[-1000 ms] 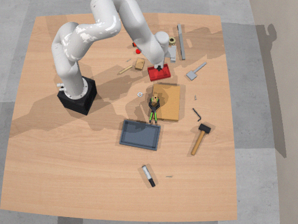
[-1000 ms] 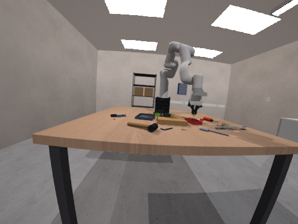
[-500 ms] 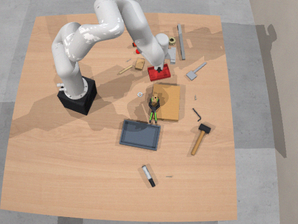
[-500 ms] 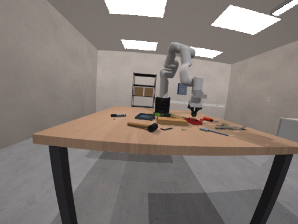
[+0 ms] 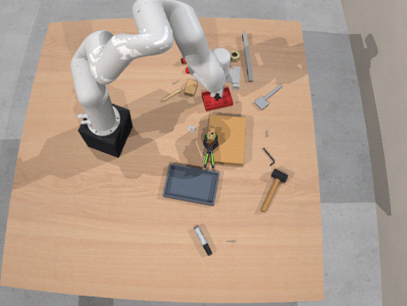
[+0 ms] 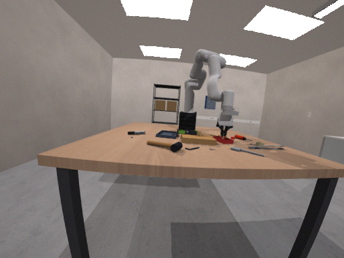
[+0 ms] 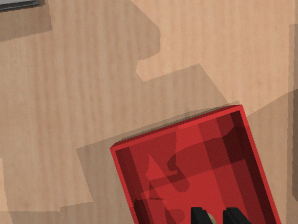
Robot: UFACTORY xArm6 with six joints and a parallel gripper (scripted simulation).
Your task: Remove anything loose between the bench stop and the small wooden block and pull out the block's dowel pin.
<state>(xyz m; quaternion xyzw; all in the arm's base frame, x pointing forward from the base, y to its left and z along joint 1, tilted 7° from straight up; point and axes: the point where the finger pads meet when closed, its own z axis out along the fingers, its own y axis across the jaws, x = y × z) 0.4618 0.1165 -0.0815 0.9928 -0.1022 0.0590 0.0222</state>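
The red tray is 50 mm below my hand. Round my hand: small wooden block (40 mm behind, 170 mm to the right, 20 mm below); then red cap (110 mm behind, 160 mm to the left, 50 mm below); then dowel pin (20 mm below).
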